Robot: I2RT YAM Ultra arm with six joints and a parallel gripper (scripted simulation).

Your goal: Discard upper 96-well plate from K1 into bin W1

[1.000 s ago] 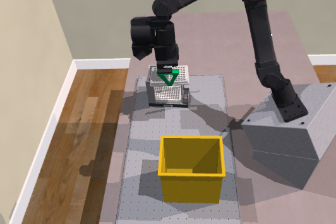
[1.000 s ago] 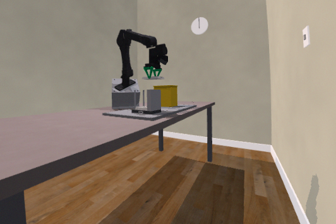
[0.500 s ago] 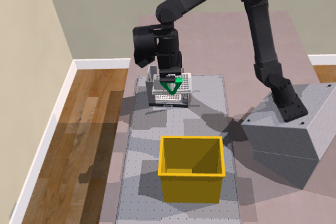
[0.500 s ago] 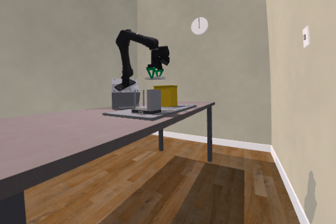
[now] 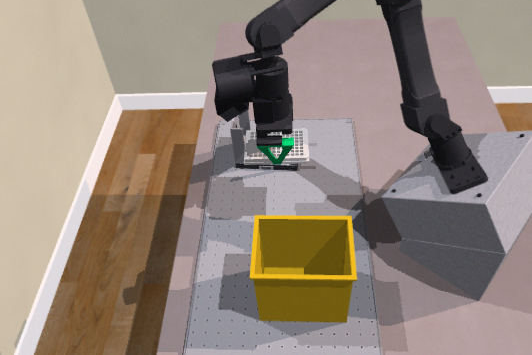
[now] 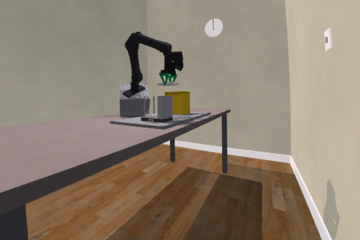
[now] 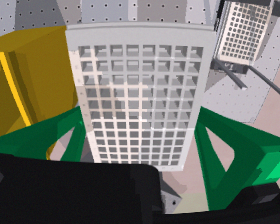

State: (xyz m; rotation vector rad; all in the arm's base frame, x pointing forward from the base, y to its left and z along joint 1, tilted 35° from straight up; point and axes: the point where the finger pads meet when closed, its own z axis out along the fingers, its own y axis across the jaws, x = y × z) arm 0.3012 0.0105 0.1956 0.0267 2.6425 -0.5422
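My hand is 2 cm past the yellow plastics bin W1, 21 cm to the right of it and 14 cm above it. From my hand the other things lie so: rack wall (9 cm ahead, 20 cm to the right, 15 cm below).
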